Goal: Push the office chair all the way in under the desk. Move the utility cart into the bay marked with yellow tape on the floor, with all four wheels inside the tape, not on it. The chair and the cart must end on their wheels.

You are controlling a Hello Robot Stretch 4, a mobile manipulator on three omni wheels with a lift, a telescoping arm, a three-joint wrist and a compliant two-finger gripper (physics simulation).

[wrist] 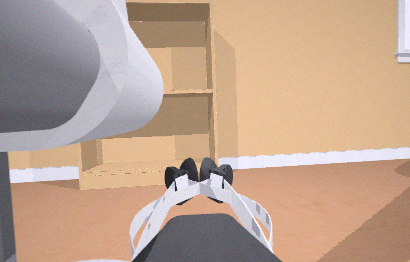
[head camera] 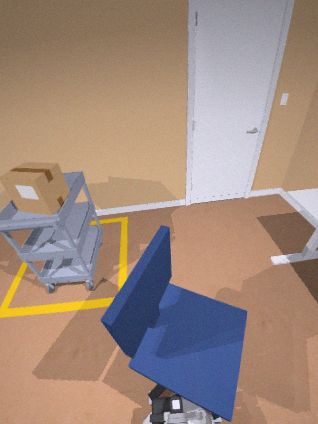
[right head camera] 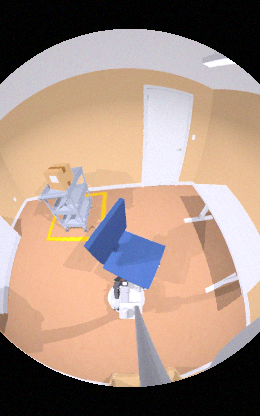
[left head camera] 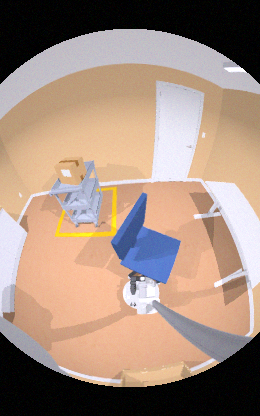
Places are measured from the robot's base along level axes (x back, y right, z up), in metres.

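Pixels of known places: gripper, fingertip midpoint: (wrist: 198, 172) (right head camera: 116, 310) (left head camera: 132, 306).
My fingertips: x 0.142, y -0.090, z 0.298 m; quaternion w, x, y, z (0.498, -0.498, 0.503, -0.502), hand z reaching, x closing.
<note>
Behind a point stands the place of what it marks.
The blue office chair (head camera: 205, 320) {x -0.491, y 0.194, z 0.442 m} (left head camera: 154, 249) {x -0.442, y 0.135, z 0.443 m} (right head camera: 135, 257) {x -0.412, y 0.115, z 0.443 m} stands upright right in front of my base, its backrest on the left. It is apart from the white desk (left head camera: 239, 215) {x -0.609, y 1.284, z 0.693 m} (right head camera: 235, 220) {x -0.567, y 1.372, z 0.693 m} on the right, whose corner shows at the head view's edge. The grey utility cart (head camera: 55, 255) {x -1.001, y -0.804, z 0.469 m} (left head camera: 70, 190) {x -0.940, y -0.743, z 0.825 m} stands upright at the far left within the yellow tape (head camera: 123, 260) {x -1.295, y -0.412, z -0.026 m} (left head camera: 114, 215) {x -1.213, y -0.393, z -0.027 m} (right head camera: 65, 239) {x -0.813, y -1.032, z -0.027 m}. Its two front wheels and a rear right wheel show inside the tape; the rear left wheel is hidden. My gripper (wrist: 198, 172) {x 0.142, y -0.090, z 0.298 m} is shut, with no object between its fingertips.
A cardboard box (head camera: 37, 190) {x -1.105, y -0.750, z 0.969 m} (left head camera: 70, 171) {x -1.107, y -0.757, z 0.967 m} (right head camera: 58, 177) {x -1.109, y -0.741, z 0.966 m} sits on the cart's top shelf. A white door (head camera: 230, 100) {x -2.162, y 0.785, z 1.209 m} is in the back wall. Another white surface (left head camera: 11, 245) {x -0.285, y -2.290, z 0.292 m} stands at the left wall. A wooden bookshelf (wrist: 213, 110) {x 1.352, y -0.205, z 0.396 m} stands against a wall in the wrist view.
</note>
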